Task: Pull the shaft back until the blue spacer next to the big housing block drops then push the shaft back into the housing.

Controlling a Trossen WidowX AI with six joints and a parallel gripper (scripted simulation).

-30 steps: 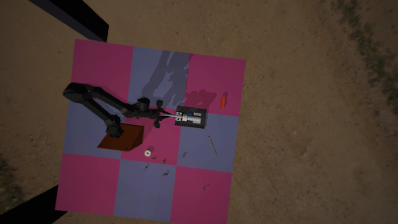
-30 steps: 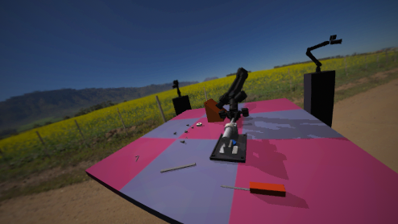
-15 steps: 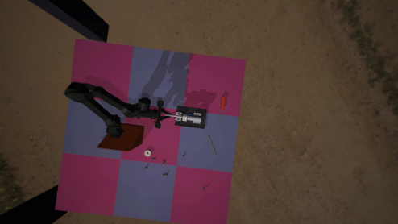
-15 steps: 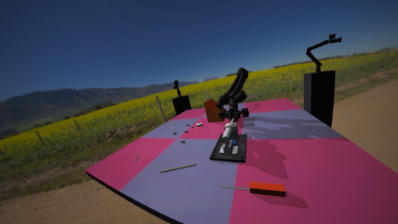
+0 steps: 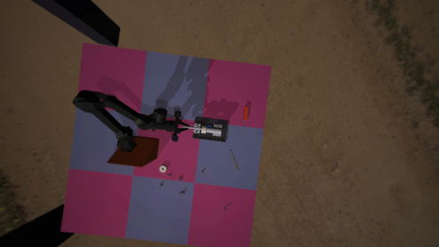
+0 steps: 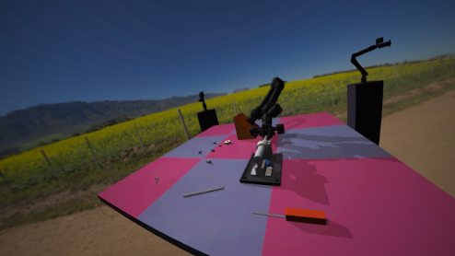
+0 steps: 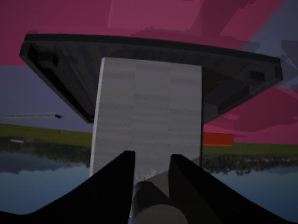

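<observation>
Right now the blue spacer is 12 cm ahead of my gripper tip and 5 cm below it. From my gripper tip the other things lie so: white ring 32 cm to the right, 15 cm behind, 6 cm below; then screwdriver 36 cm ahead, 11 cm to the left, 6 cm below.
</observation>
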